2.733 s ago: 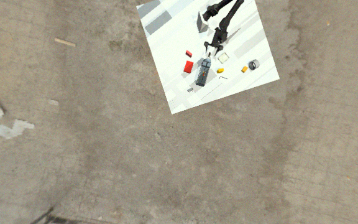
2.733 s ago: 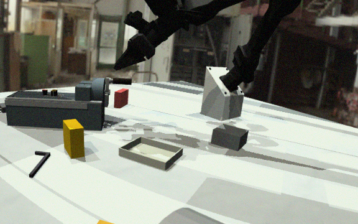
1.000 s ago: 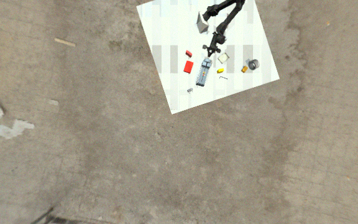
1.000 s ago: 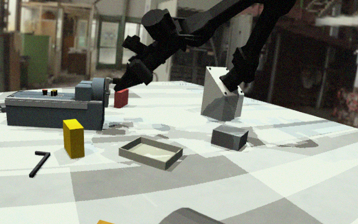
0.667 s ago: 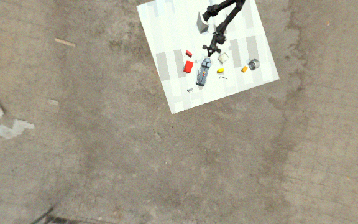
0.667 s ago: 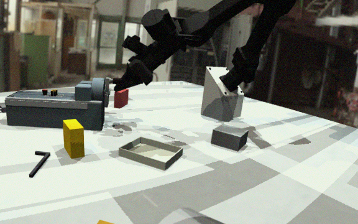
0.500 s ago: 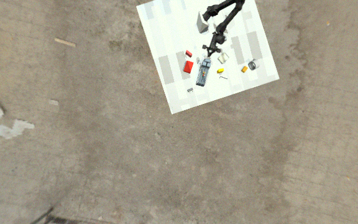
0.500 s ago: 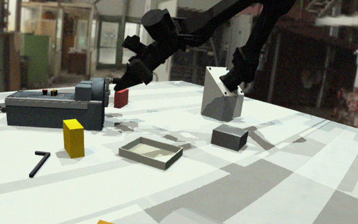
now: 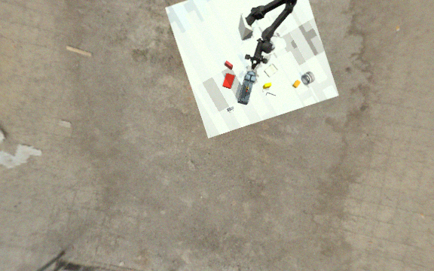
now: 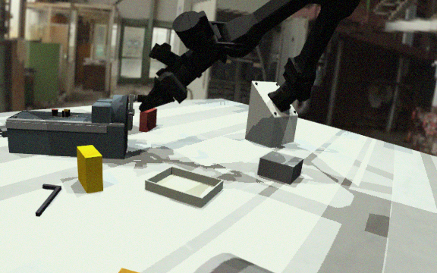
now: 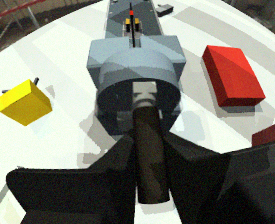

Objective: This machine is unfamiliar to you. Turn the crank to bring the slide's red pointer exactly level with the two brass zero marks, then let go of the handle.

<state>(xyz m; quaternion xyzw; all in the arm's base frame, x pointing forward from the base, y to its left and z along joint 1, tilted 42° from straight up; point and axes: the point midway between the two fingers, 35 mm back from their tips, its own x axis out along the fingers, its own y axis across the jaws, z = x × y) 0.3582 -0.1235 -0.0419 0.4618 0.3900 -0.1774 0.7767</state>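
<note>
My gripper tip is now 1 cm past the dark crank handle, 1 cm to the right of it and 2 cm below it. Also, from my gripper tip: red pointer (14 cm ahead, 13 cm to the right, 1 cm below); then shallow grey tray (6 cm ahead, 19 cm to the left, 9 cm below); then yellow block (17 cm ahead, 8 cm to the left, 7 cm below).
</note>
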